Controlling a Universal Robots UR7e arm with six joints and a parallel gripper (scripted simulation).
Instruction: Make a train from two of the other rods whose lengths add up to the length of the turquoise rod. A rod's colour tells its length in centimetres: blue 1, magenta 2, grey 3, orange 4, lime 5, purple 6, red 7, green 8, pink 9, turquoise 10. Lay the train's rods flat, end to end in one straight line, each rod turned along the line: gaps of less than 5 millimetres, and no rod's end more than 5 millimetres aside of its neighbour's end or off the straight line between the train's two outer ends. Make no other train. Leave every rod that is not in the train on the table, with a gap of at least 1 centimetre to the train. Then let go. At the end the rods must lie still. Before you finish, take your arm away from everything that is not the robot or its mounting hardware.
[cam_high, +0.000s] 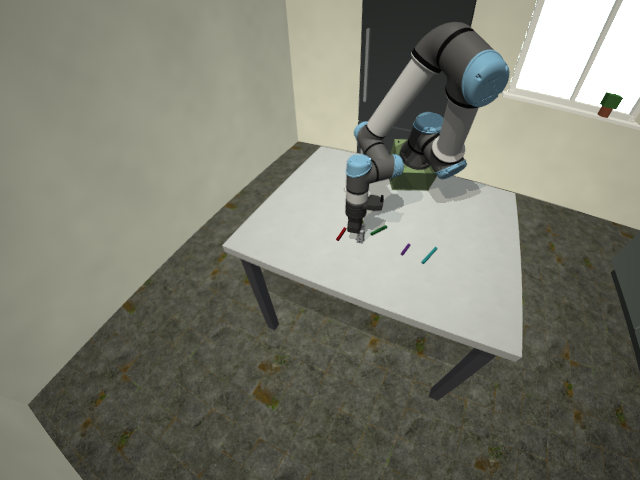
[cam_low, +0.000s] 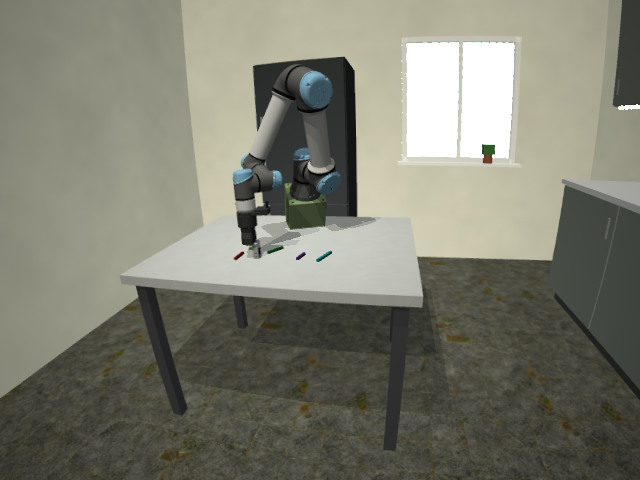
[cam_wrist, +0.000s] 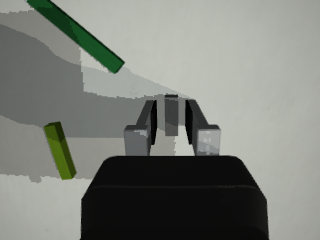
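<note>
Now: the grey rod 10 mm below my hand. Also, from my hand: lime rod 80 mm behind, 50 mm to the right, 10 mm below; then green rod 80 mm behind, 50 mm to the left, 10 mm below; then red rod 10 mm ahead, 80 mm to the right, 10 mm below.
</note>
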